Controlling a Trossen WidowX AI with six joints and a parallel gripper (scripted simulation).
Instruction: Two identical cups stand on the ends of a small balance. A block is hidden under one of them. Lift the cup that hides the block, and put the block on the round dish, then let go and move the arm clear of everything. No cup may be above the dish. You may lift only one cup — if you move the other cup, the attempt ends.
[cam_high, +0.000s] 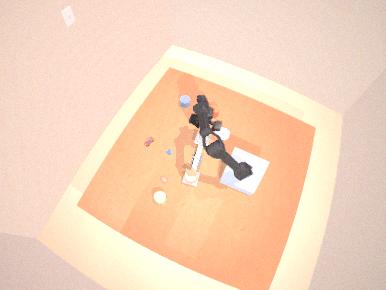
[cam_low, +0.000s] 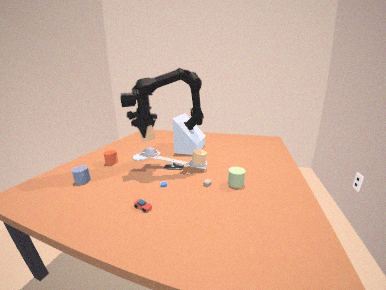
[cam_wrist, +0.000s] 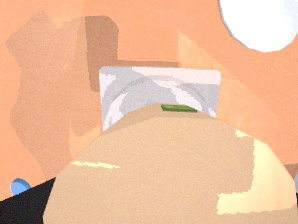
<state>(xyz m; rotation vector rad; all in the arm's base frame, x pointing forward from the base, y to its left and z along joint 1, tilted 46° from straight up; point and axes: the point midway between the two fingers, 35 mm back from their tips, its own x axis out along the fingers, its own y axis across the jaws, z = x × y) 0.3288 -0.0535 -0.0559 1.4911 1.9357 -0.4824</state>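
The pale lavender block lies 80 mm below my gripper tip and 10 mm to the left of it. From my gripper tip the other things lie so: white round dish 170 mm below, 130 mm to the right, 80 mm behind; then balance 130 mm to the left, 130 mm below, 30 mm behind; then red cylinder 220 mm to the right, 130 mm below, 60 mm ahead.
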